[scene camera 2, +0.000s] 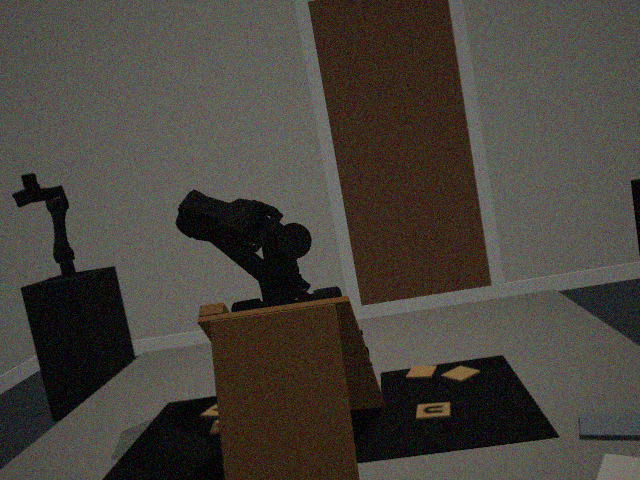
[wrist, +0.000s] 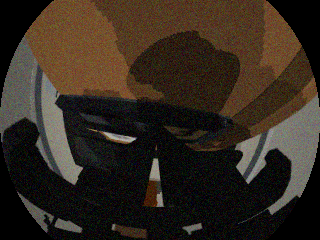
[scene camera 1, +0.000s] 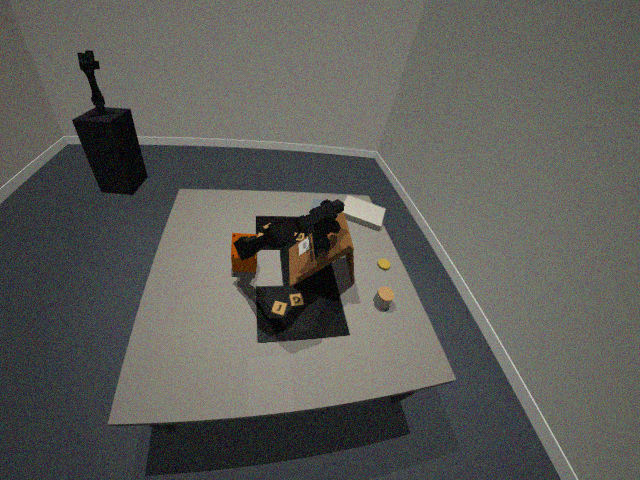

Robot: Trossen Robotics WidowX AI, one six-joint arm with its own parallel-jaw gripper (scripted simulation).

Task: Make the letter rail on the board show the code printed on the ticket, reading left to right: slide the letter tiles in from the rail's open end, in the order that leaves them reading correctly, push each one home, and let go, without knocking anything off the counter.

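Note:
Visible in the pictures: a brown board, a black mat and a white box, together with the gripper.

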